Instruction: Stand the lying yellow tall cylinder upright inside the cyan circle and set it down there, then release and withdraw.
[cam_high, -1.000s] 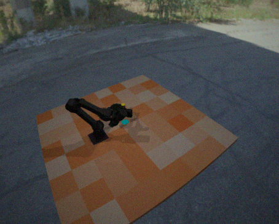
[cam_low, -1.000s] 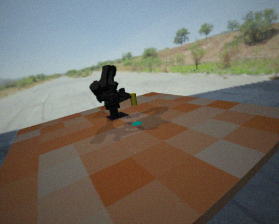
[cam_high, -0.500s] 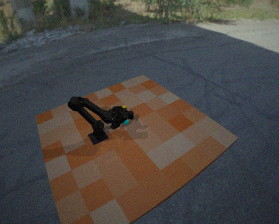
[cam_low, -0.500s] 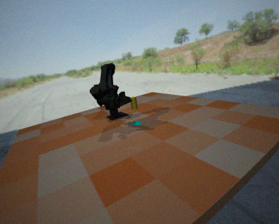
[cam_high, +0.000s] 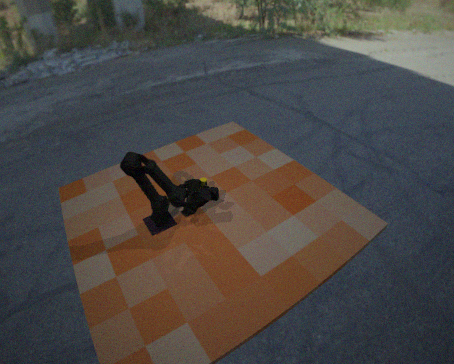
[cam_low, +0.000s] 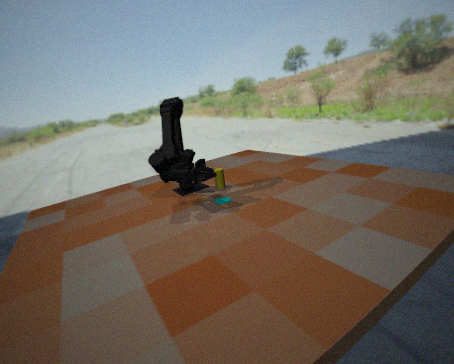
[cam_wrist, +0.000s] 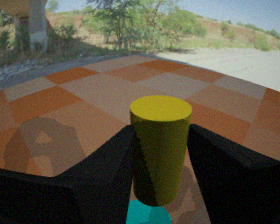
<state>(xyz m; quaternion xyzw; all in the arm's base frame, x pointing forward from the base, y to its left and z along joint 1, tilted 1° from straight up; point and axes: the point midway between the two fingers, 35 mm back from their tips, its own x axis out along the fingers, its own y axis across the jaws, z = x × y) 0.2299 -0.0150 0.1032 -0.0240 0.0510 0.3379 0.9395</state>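
Now: the cyan circle 11 cm below my gripper tip, 1 cm to the left of it and 1 cm behind it. The rest, counted from my gripper tip: yellow tall cylinder 2 cm below.
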